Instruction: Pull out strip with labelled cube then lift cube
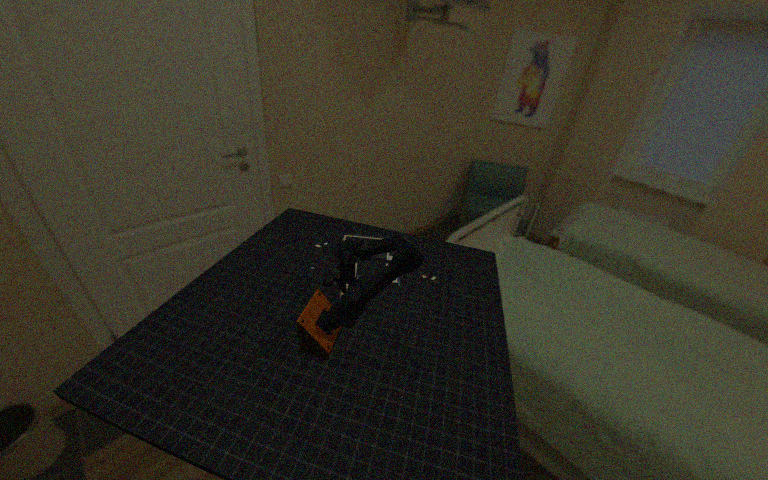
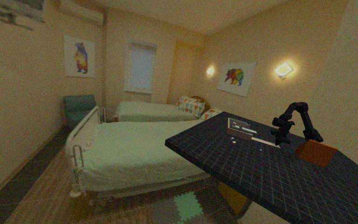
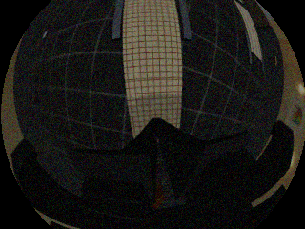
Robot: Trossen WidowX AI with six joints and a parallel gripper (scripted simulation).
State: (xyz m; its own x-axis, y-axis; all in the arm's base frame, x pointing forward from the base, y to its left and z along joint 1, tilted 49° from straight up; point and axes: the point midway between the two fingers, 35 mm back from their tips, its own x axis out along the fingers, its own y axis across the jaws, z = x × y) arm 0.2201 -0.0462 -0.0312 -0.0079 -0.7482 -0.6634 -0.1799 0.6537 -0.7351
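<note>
The pale strip is 10 cm ahead of my gripper tip and 2 cm to the left of it.
</note>
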